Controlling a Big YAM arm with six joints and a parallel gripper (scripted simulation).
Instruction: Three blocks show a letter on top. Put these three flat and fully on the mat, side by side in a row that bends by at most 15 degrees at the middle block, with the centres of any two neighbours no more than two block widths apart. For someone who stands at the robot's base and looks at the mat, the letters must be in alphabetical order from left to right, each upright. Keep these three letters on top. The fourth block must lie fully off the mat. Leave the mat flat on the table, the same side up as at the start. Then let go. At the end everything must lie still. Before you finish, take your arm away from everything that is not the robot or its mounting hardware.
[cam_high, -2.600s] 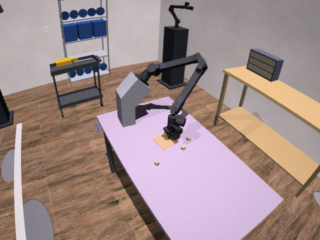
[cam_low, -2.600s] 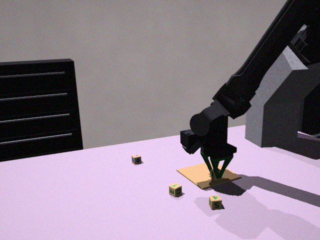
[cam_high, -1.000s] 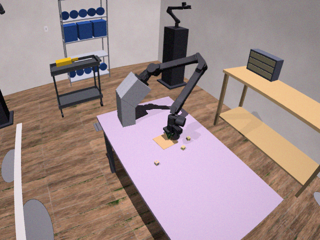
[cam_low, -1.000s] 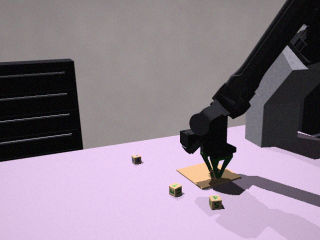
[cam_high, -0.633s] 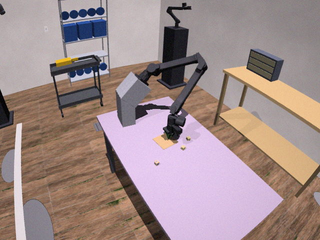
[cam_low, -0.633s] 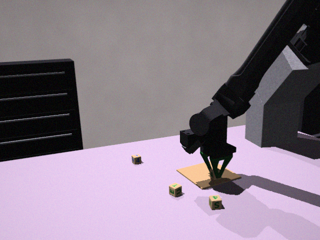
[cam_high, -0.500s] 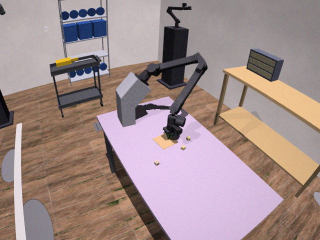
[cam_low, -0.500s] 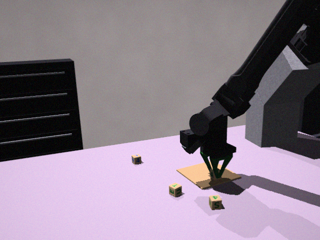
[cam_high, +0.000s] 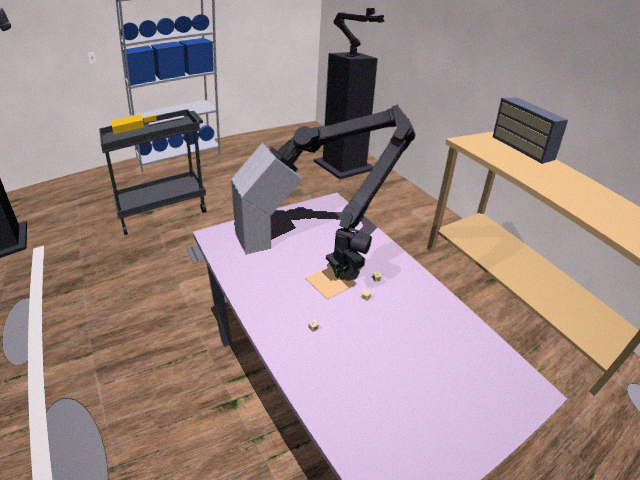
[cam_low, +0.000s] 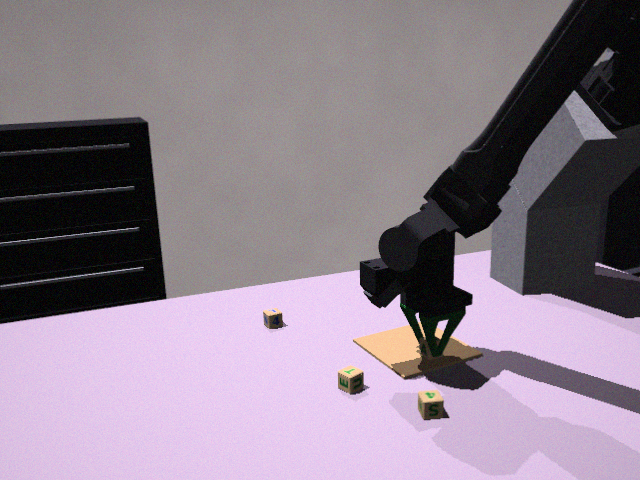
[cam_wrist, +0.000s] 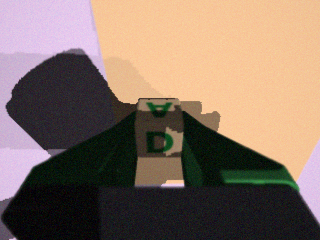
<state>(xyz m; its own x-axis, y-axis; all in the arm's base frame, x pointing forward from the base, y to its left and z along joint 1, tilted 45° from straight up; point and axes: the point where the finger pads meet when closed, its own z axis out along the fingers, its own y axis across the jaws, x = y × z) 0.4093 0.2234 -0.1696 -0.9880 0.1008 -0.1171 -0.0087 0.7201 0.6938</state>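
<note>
Right now the D block is right at my hand. Also, from my hand: T block: 140 mm ahead, 20 mm to the left, 10 mm below; L block: 160 mm ahead, 230 mm to the right, 10 mm below; tan mat: 40 mm to the right, 20 mm below.
</note>
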